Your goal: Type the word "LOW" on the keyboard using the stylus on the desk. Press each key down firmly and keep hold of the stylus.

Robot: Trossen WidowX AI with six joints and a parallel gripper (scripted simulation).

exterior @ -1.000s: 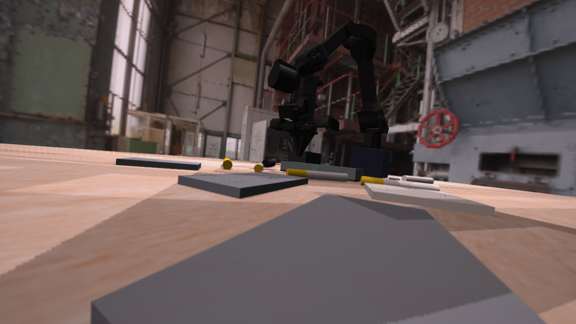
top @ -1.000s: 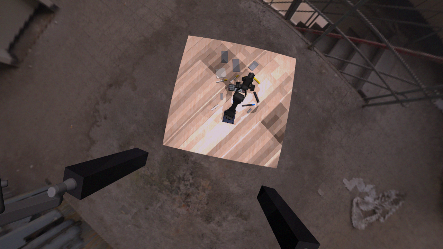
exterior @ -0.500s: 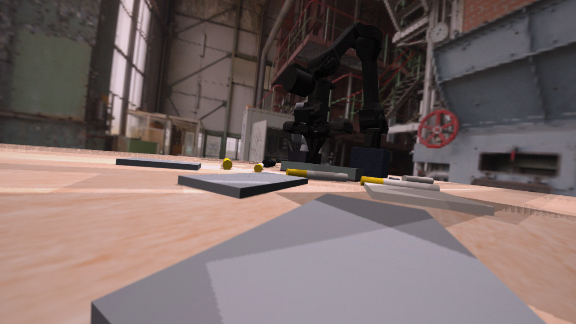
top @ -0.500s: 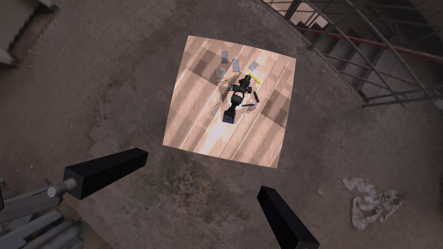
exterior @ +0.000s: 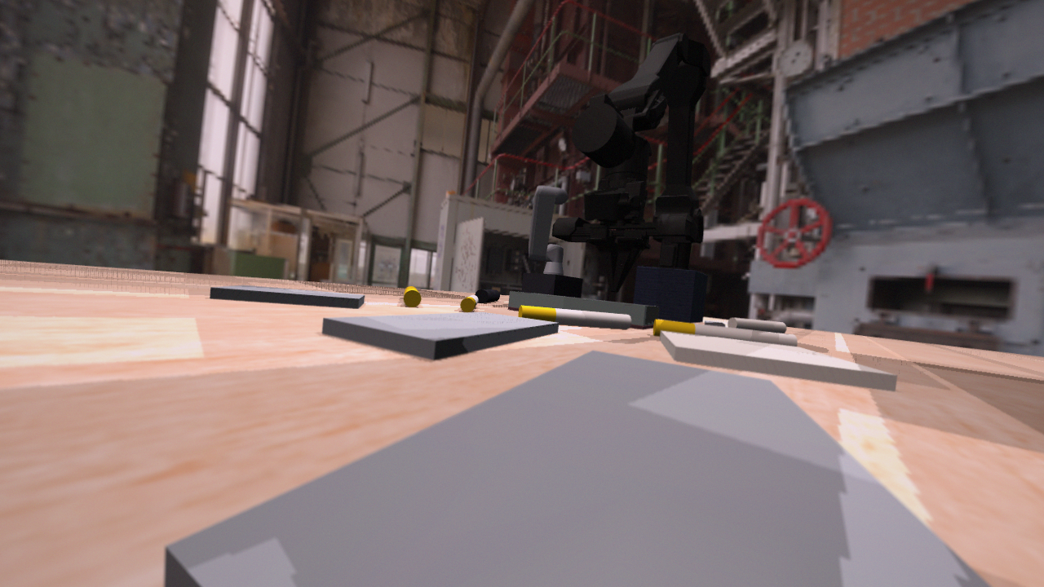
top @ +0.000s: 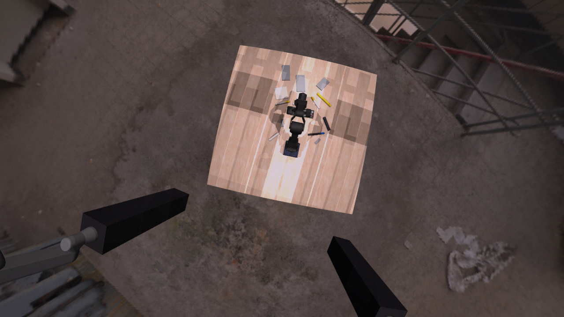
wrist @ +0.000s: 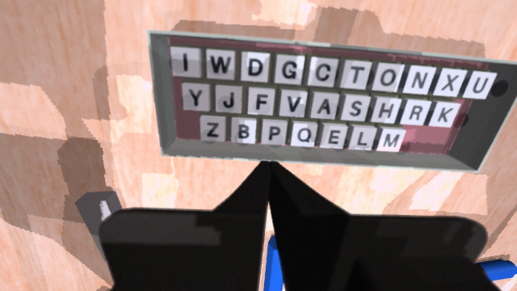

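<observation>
The blue stylus lies 16 cm behind my gripper tip, 5 cm to the right of it and 3 cm below it. The rest, counted from my gripper tip: stylus tip (19 cm behind, 6 cm to the right, 3 cm below); then short black cylinder (25 cm to the right, 3 cm below, 2 cm ahead).
</observation>
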